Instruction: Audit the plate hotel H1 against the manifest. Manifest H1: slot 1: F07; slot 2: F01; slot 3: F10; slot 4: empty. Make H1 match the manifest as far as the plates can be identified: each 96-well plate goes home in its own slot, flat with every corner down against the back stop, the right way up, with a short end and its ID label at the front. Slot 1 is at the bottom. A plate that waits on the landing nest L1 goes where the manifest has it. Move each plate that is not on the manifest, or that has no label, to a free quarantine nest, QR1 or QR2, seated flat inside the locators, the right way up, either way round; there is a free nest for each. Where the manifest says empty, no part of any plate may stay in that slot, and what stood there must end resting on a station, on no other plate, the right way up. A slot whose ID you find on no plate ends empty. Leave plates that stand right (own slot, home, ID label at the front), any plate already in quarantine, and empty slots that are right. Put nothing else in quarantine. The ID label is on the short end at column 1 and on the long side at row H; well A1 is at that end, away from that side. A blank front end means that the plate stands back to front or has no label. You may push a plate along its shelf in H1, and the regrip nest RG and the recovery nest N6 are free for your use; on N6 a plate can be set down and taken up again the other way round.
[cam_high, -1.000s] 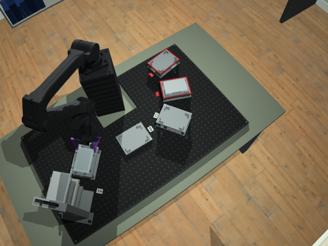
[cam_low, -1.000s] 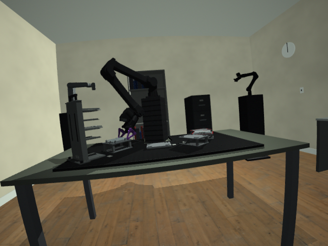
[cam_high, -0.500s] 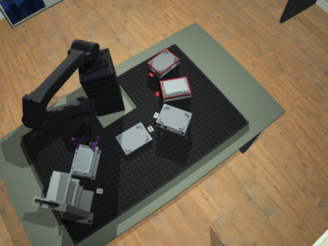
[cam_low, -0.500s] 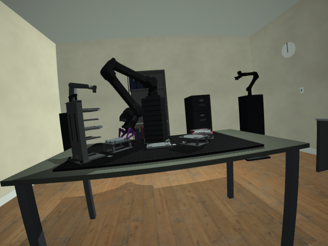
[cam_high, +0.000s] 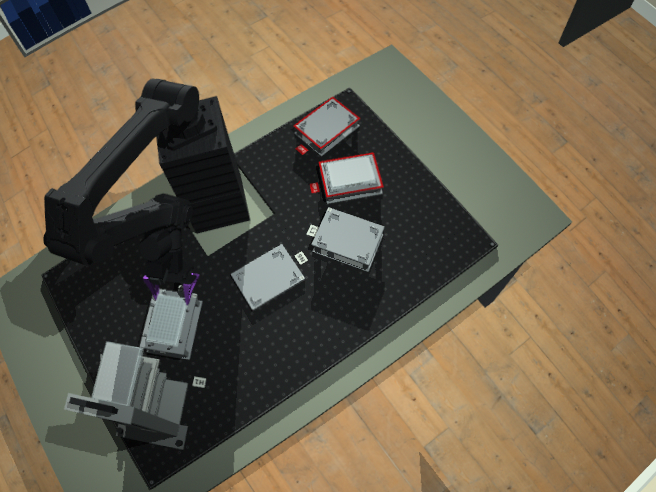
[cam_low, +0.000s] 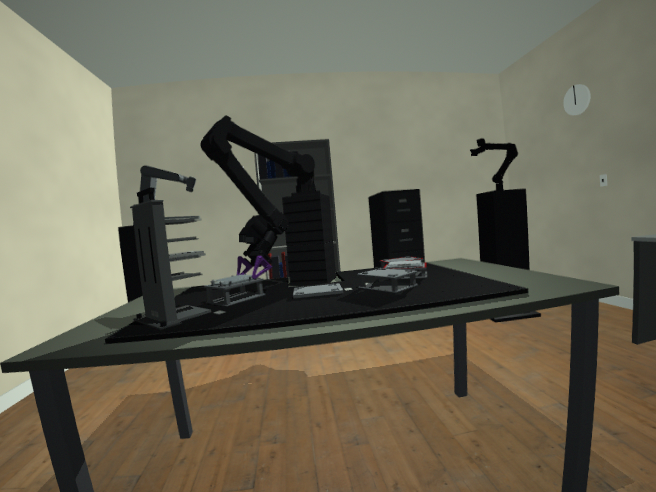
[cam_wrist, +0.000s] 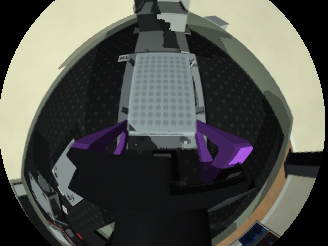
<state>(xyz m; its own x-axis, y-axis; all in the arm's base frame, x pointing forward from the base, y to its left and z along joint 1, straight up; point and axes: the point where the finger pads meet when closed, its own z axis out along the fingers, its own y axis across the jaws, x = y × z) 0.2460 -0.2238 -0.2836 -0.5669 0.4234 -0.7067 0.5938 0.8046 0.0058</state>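
Right now my hand is 4 cm short of the regrip nest RG, 3 cm to the left of it and 1 cm above it. From my hand the other things lie so: plate hotel H1 (26 cm ahead, 19 cm to the right, 9 cm above); then recovery nest N6 (4 cm ahead, 25 cm to the left, 6 cm below); then grey 96-well plate (19 cm ahead, 14 cm to the right, 21 cm above).
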